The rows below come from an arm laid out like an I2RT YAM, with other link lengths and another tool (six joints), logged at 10 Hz.
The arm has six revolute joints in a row. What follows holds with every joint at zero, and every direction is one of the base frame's.
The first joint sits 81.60 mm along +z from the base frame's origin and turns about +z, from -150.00 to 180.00 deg.
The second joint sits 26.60 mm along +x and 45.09 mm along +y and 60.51 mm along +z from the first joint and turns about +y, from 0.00 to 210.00 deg.
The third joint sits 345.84 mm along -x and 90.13 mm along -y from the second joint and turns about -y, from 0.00 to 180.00 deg.
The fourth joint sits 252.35 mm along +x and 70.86 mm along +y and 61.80 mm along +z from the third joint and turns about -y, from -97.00 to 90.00 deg.
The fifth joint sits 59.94 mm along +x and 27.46 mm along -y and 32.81 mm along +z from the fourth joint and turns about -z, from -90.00 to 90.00 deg.
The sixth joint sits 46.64 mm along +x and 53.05 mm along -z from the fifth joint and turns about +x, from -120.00 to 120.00 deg.
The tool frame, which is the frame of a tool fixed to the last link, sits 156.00 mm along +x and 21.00 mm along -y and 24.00 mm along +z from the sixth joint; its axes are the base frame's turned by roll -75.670, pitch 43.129 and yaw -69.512 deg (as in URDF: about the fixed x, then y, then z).
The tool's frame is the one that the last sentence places.
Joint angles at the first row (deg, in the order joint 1, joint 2, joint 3, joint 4, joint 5, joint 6):
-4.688, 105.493, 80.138, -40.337, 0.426, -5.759
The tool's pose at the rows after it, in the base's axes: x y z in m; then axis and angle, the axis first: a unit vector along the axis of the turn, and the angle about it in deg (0 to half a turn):
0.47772, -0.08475, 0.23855, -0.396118, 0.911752, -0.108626, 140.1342
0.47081, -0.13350, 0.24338, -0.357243, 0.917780, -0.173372, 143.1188
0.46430, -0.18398, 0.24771, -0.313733, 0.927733, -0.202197, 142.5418
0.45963, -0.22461, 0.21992, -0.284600, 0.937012, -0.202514, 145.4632
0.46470, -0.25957, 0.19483, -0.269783, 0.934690, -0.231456, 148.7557
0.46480, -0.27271, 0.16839, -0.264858, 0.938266, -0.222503, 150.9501
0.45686, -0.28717, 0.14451, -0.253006, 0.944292, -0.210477, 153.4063
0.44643, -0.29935, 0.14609, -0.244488, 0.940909, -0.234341, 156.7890
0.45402, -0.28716, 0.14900, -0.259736, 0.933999, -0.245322, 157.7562
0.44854, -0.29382, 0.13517, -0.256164, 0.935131, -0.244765, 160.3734
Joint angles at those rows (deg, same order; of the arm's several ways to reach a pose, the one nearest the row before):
-6.612, 99.570, 80.379, -39.309, 2.568, -5.782
-9.693, 99.788, 80.358, -38.152, 9.213, -5.781
-15.639, 100.072, 80.357, -35.594, 9.212, -6.481
-20.316, 103.875, 80.291, -33.932, 9.082, -7.573
-22.370, 108.400, 80.292, -29.649, 12.797, -8.819
-23.660, 111.721, 80.292, -28.513, 12.907, -9.431
-25.431, 114.409, 80.290, -28.512, 12.906, -9.650
-25.540, 114.651, 80.291, -28.949, 17.234, -9.606
-23.180, 114.651, 80.291, -28.949, 19.573, -9.585
-23.529, 116.421, 80.292, -29.169, 21.147, -9.584

